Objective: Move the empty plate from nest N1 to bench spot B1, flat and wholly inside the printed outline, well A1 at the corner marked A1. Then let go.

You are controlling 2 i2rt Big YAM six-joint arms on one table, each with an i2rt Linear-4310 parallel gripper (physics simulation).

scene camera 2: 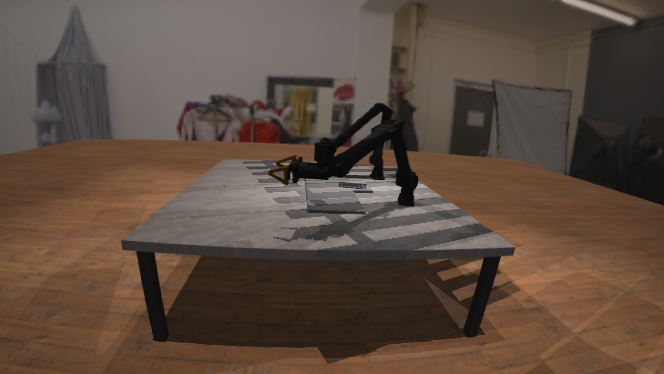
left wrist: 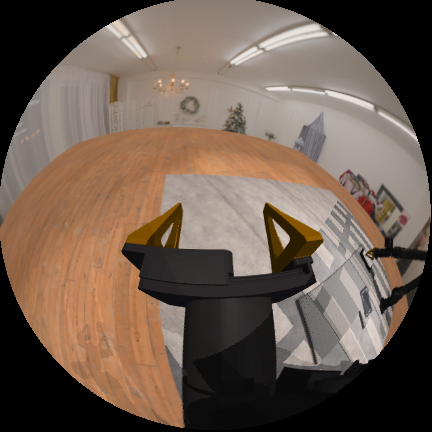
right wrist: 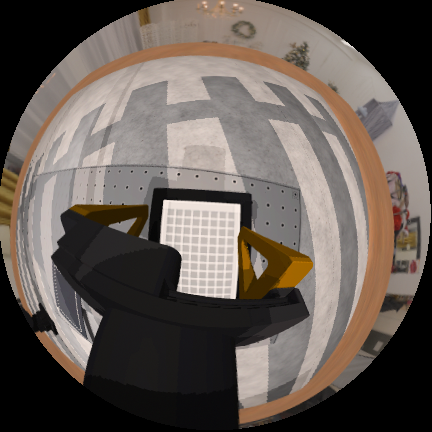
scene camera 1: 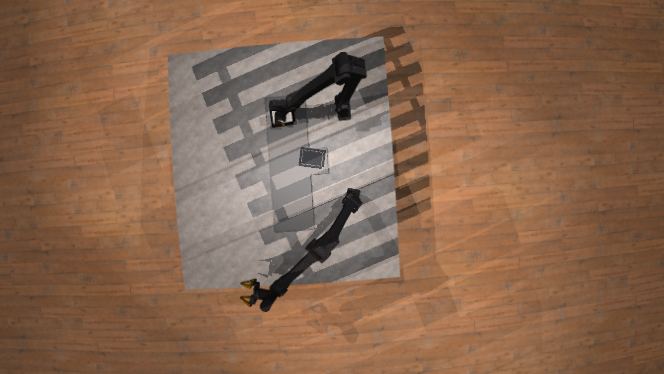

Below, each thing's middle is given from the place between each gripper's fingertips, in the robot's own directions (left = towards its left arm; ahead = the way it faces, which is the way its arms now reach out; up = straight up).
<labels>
Now: left hand 1040 mm to the left of the plate [right wrist: 204, 233], 290 mm past it and 230 mm above it. The rest, counted from my left hand: black block [right wrist: 187, 194] (1040 mm to the right, 290 mm behind, 240 mm below).
The plate is 40 mm behind my right hand, 10 mm to the right of it and 10 mm below it. From my right hand the other things lie so: black block 40 mm behind, 10 mm to the right, 30 mm below.
</labels>
